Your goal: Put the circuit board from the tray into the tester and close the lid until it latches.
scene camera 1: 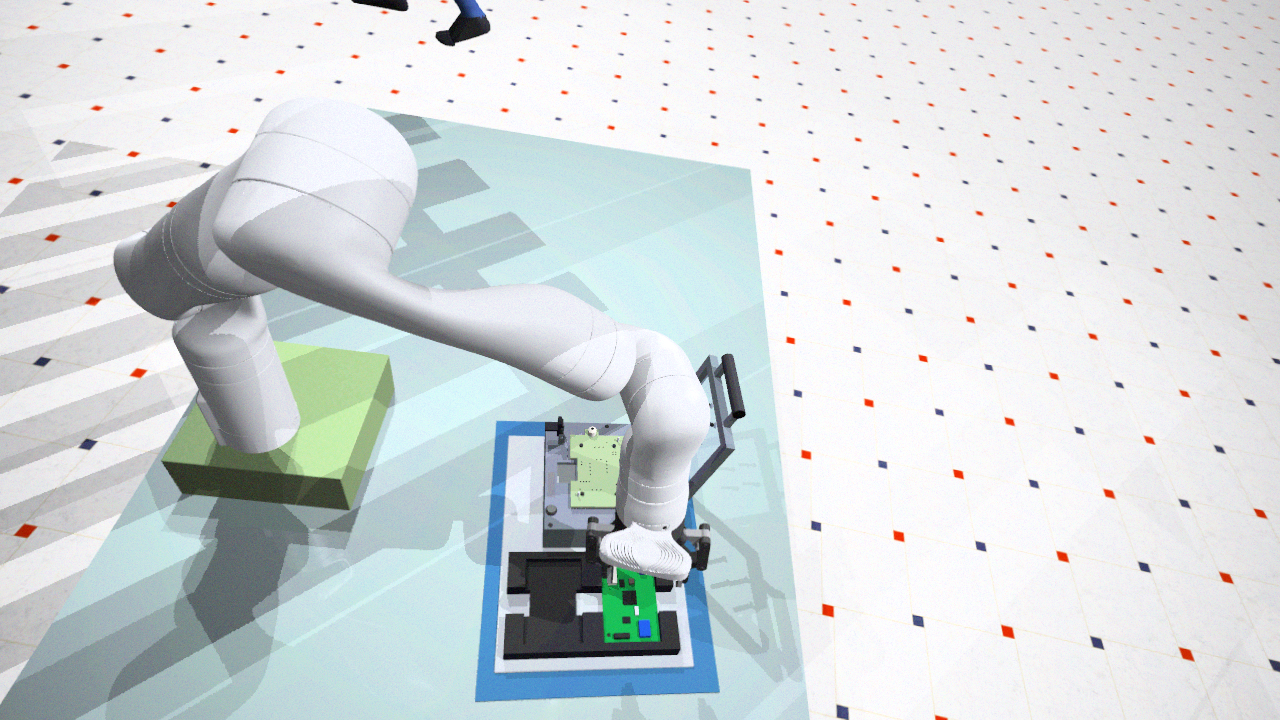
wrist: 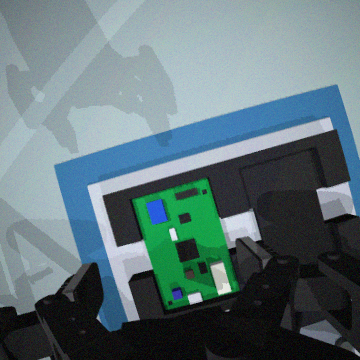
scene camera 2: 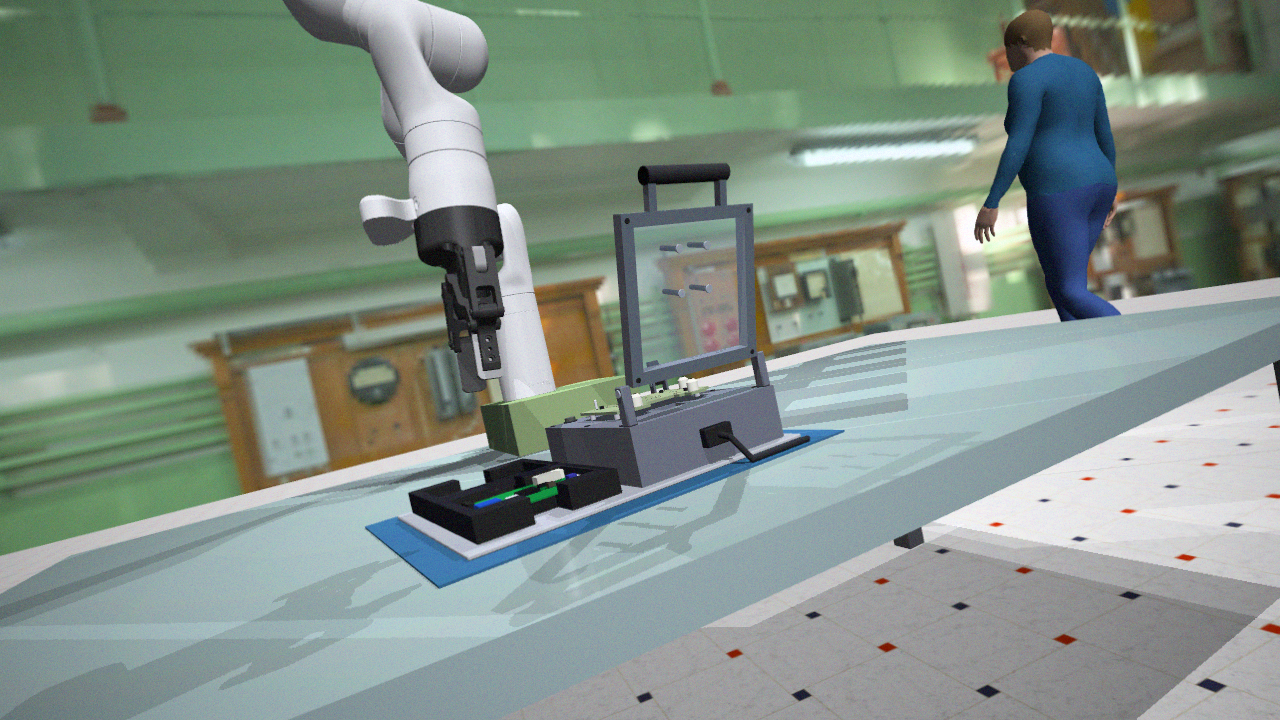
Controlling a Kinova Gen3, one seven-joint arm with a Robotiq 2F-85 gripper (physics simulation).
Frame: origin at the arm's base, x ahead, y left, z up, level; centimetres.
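Seen in the pictures: gripper, between the fingertips: (scene camera 1: 644, 578) (wrist: 168, 266) (scene camera 2: 483, 385); arm's base, origin of its link: (scene camera 1: 262, 424) (scene camera 2: 530, 395).
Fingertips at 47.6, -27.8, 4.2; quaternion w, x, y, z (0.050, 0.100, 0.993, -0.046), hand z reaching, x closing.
Observation:
Offsets run from my fingertips to a thing's top centre, as dx, dy, dz. "pt": to the spot under its first point. Level surfaces: height alone.
The green circuit board {-0.1, +1.5, -9.5} (scene camera 1: 631, 613) (scene camera 2: 541, 492) (wrist: 207, 232) lies flat in one recess of the black tray (scene camera 1: 546, 637) (scene camera 2: 487, 526) (wrist: 230, 200). My gripper (scene camera 1: 646, 555) (scene camera 2: 481, 374) (wrist: 168, 266) is open, with nothing between its fingers. It hangs well above the tray, and its fingers appear on either side of the board's near end in the wrist view. The grey tester (scene camera 1: 563, 535) (scene camera 2: 662, 456) stands beside the tray, with a pale green plate {-2.2, +19.3, -4.1} (scene camera 1: 595, 470) on top. Its framed lid {pt +10.4, +13.0, +11.7} (scene camera 1: 725, 429) (scene camera 2: 629, 295) stands upright, with a black handle {+11.8, +17.7, +15.3} (scene camera 1: 732, 386) (scene camera 2: 684, 172). My arm partly hides the tester in scene camera 1.
A bent black lever {pt +11.5, +18.8, -11.3} (scene camera 2: 751, 454) sticks out from the tester's side. Tray and tester stand on a white sheet {pt -13.3, +18.0, -11.7} (scene camera 1: 523, 501) over a blue mat {dz -12.1} (scene camera 1: 487, 626) (scene camera 2: 429, 564) (wrist: 200, 132). The arm's base stands on a green block (scene camera 1: 268, 483) (scene camera 2: 514, 429). A person (scene camera 2: 1060, 125) is in the background.

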